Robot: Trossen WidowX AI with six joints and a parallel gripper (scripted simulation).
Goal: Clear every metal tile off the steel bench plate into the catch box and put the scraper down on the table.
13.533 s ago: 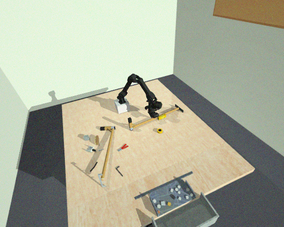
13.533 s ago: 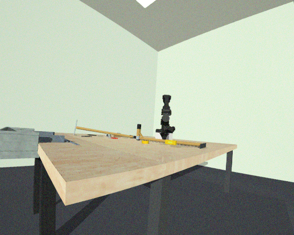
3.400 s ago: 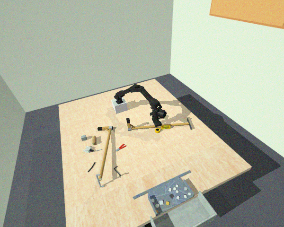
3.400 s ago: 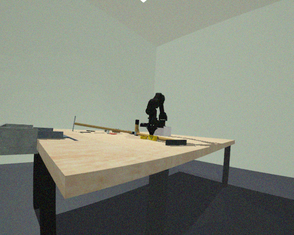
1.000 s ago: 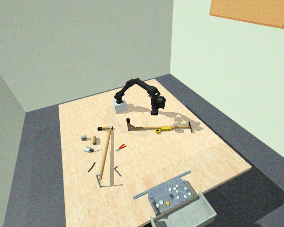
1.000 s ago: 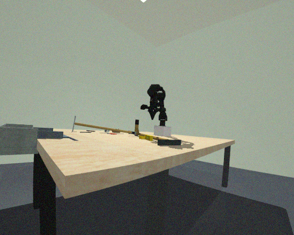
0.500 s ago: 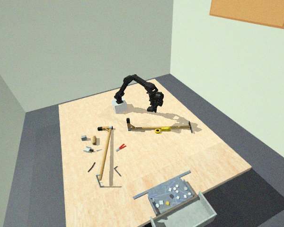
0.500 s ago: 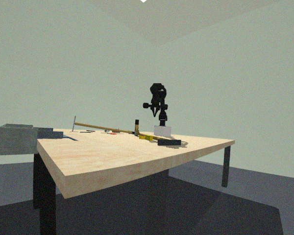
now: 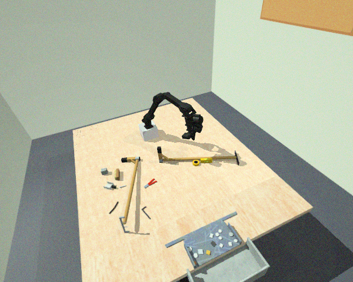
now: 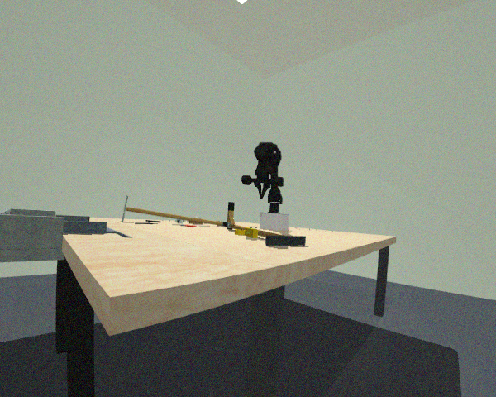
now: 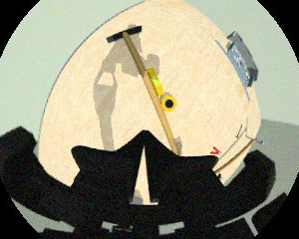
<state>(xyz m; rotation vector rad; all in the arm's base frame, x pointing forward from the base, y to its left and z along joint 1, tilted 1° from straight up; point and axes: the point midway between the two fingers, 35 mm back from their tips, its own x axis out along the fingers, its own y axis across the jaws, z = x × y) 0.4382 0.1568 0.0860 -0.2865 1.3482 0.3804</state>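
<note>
Now: the long scraper 10 cm below my gripper tip, 6 cm ahead of it and 1 cm to the right of it. Also, from my gripper tip: yellow spirit level: 13 cm below, 12 cm ahead, 3 cm to the left; yellow tape roll: 15 cm below, 8 cm ahead, 4 cm to the right; long wooden-handled tool: 57 cm to the right, 12 cm below, 1 cm behind.
</note>
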